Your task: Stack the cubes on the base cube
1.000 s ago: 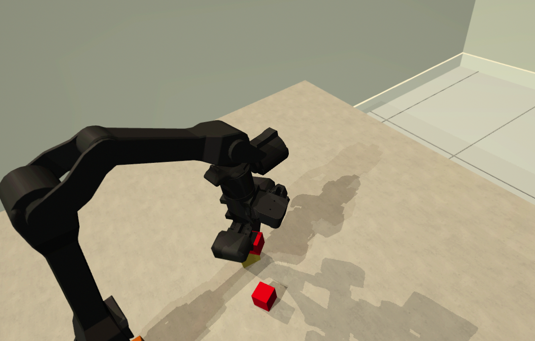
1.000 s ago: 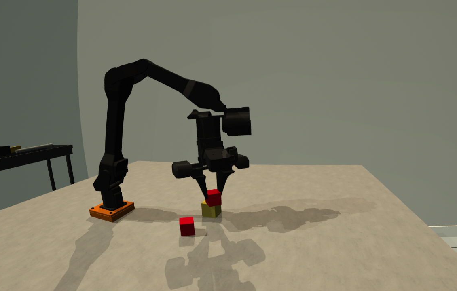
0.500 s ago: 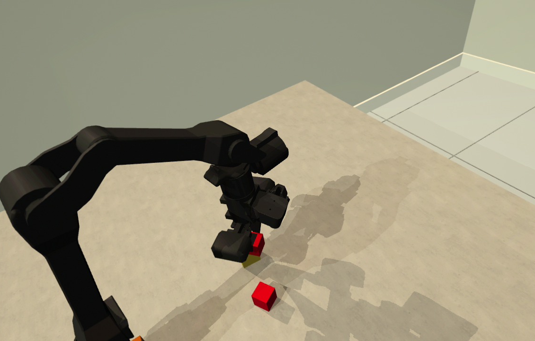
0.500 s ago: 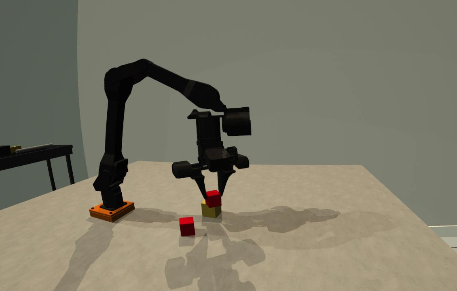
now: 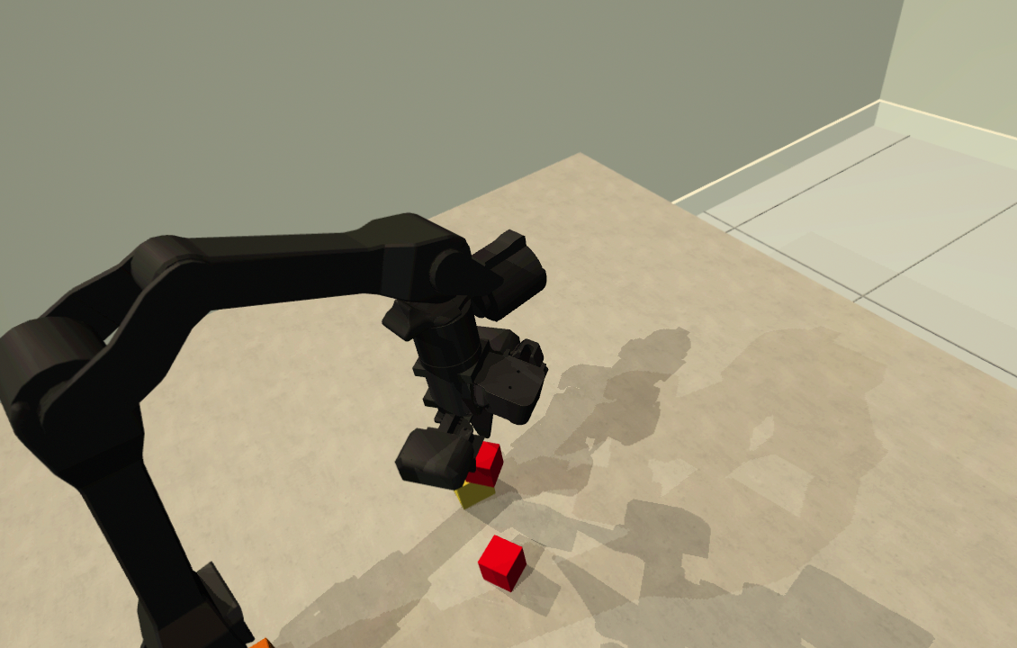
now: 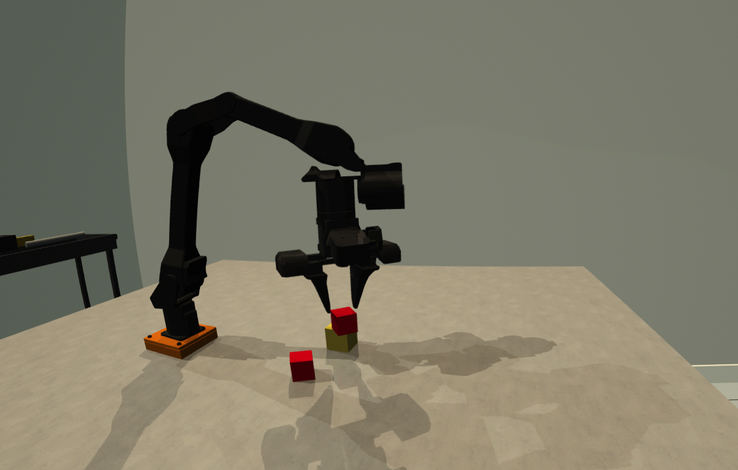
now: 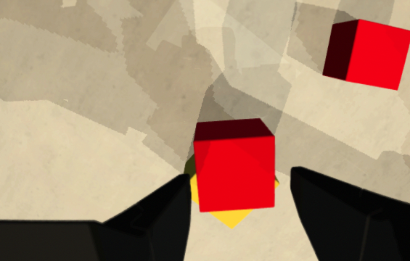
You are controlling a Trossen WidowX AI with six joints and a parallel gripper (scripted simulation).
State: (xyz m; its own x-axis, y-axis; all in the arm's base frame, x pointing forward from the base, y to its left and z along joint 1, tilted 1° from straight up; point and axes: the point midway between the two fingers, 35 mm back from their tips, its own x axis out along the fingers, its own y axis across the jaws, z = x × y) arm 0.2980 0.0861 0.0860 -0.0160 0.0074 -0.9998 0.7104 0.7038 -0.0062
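Now: gripper tip 50 mm above the yellow base cube, 20 mm to the right of it and 10 mm past it.
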